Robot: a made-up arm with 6 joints. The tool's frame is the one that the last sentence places.
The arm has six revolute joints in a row. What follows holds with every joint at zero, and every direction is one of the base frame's. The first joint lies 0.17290 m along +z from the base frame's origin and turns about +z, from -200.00 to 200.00 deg. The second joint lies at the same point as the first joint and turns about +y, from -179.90 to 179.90 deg. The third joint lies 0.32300 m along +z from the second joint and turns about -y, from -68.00 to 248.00 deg. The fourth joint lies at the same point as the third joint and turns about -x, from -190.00 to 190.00 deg. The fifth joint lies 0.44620 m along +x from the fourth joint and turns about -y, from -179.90 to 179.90 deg. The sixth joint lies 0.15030 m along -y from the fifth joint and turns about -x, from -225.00 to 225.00 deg. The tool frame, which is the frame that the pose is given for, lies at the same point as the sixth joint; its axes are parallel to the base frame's.
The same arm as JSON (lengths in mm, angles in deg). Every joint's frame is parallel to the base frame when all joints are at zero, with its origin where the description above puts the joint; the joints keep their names.
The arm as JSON. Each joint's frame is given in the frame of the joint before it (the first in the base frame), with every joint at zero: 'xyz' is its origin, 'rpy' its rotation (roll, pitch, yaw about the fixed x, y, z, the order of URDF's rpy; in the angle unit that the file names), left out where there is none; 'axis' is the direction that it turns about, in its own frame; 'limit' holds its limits. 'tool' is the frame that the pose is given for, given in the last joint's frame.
{"units": {"length": "mm", "angle": "deg"}, "joints": [{"name": "joint 1", "type": "revolute", "origin": {"xyz": [0.0, 0.0, 172.9]}, "axis": [0.0, 0.0, 1.0], "limit": {"lower": -200.0, "upper": 200.0}}, {"name": "joint 2", "type": "revolute", "origin": {"xyz": [0.0, 0.0, 0.0]}, "axis": [0.0, 1.0, 0.0], "limit": {"lower": -179.9, "upper": 179.9}}, {"name": "joint 3", "type": "revolute", "origin": {"xyz": [0.0, 0.0, 323.0]}, "axis": [0.0, -1.0, 0.0], "limit": {"lower": -68.0, "upper": 248.0}}, {"name": "joint 4", "type": "revolute", "origin": {"xyz": [0.0, 0.0, 0.0]}, "axis": [-1.0, 0.0, 0.0], "limit": {"lower": -190.0, "upper": 190.0}}, {"name": "joint 5", "type": "revolute", "origin": {"xyz": [446.2, 0.0, 0.0]}, "axis": [0.0, -1.0, 0.0], "limit": {"lower": -179.9, "upper": 179.9}}, {"name": "joint 6", "type": "revolute", "origin": {"xyz": [0.0, -150.3, 0.0]}, "axis": [-1.0, 0.0, 0.0], "limit": {"lower": -225.0, "upper": 225.0}}], "tool": {"origin": {"xyz": [0.0, 0.0, 0.0]}}}
